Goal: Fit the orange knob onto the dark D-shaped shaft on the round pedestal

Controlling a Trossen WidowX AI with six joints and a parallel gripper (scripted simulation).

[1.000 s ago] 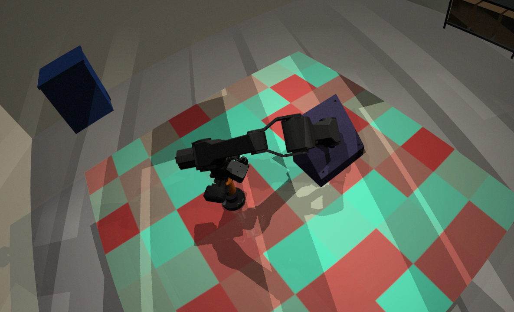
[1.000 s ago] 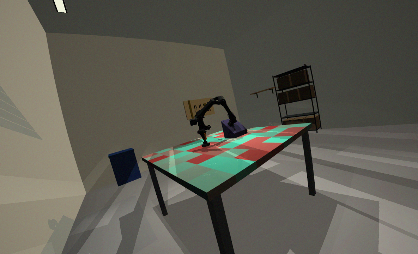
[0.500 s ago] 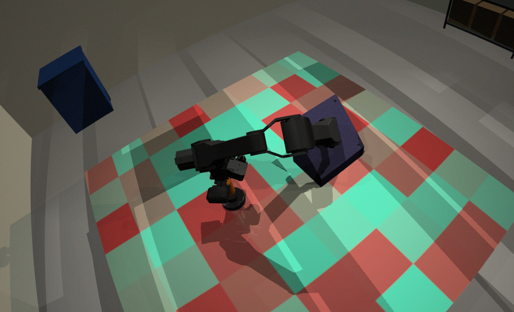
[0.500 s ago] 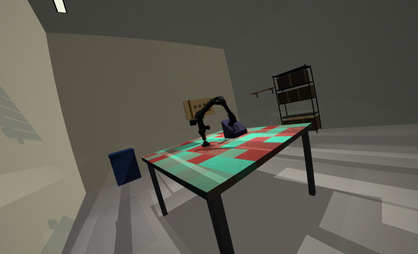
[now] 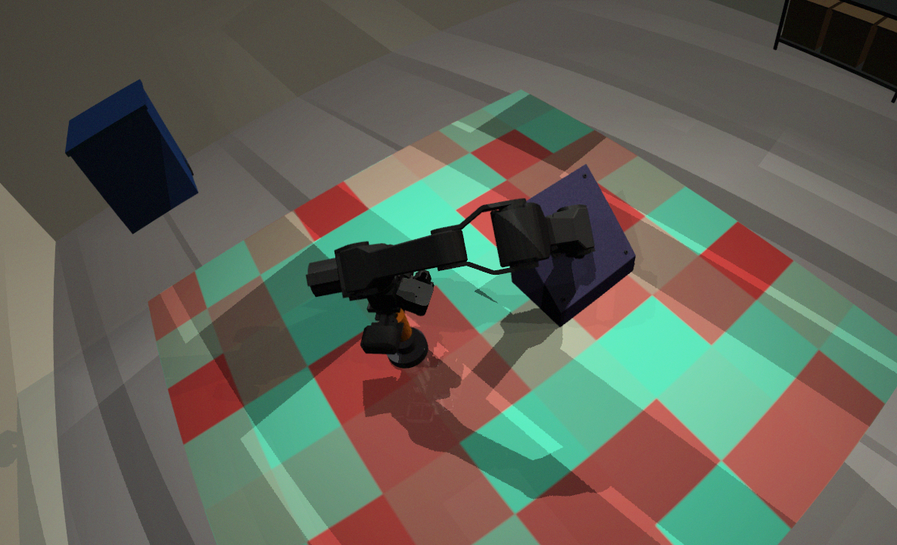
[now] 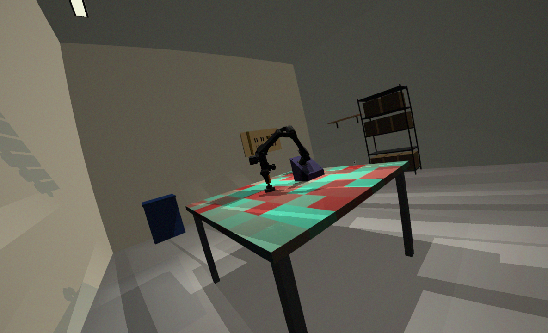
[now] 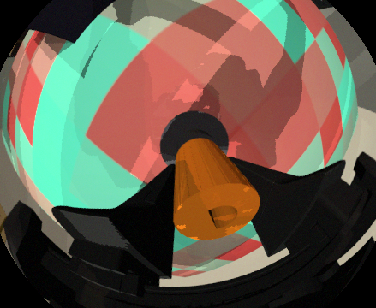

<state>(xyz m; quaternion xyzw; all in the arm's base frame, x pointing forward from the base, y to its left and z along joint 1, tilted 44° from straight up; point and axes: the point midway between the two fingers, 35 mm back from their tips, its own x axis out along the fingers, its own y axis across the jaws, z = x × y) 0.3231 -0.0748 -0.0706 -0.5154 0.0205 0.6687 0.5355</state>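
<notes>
Right now my gripper tip is 2 cm below the orange knob. Also, from my gripper tip: round dark pedestal 4 cm below.
</notes>
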